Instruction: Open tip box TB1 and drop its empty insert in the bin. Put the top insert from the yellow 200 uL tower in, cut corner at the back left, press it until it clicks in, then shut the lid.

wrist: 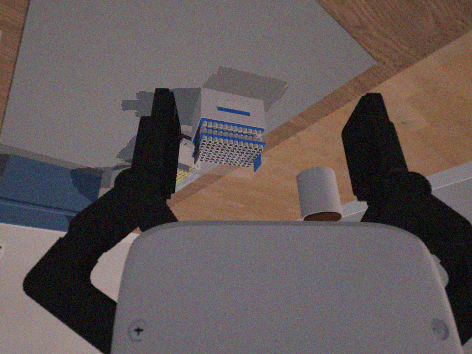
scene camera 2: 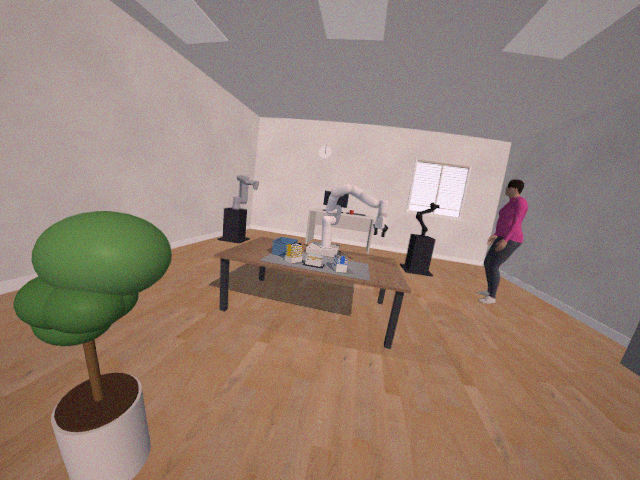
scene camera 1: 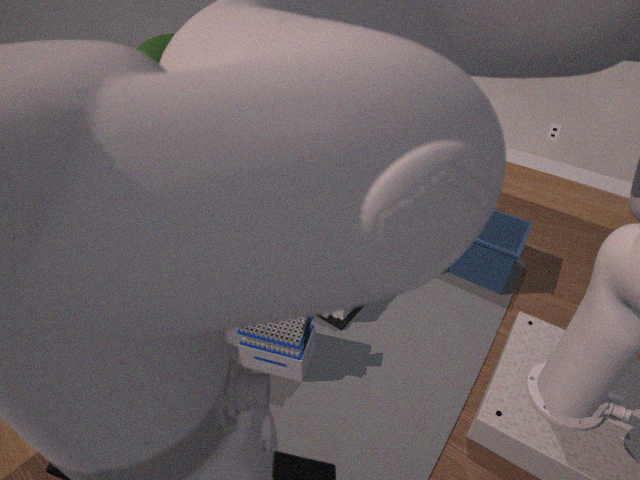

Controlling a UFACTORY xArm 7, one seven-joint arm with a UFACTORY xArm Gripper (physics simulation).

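Observation:
My gripper point(scene camera 2: 380, 233) point(wrist: 264, 110) is open and empty, high above the table. In scene camera 1 the arm fills much of the view and the fingertips cannot be made out. Tip box TB1 point(scene camera 2: 313, 258) is white and stands mid-mat. The left finger partly covers it in the wrist view, where its white side point(wrist: 186, 154) and some yellow grid show. In scene camera 1 a corner shows past the arm. Its lid's state cannot be told. The yellow tower point(scene camera 2: 294, 251) stands beside it, hidden by the arm in scene camera 1. The blue bin point(scene camera 1: 504, 233) point(scene camera 2: 279, 246) point(wrist: 45, 182) is beyond.
A blue-banded tip tower point(scene camera 1: 271, 351) point(scene camera 2: 341, 264) point(wrist: 231, 131) stands on the grey mat point(scene camera 1: 382, 413) point(scene camera 2: 359, 269) point(wrist: 115, 45), on TB1's other side. The robot's base plate point(scene camera 1: 509, 382) is beside the mat. A potted plant point(scene camera 2: 100, 258) stands on the floor.

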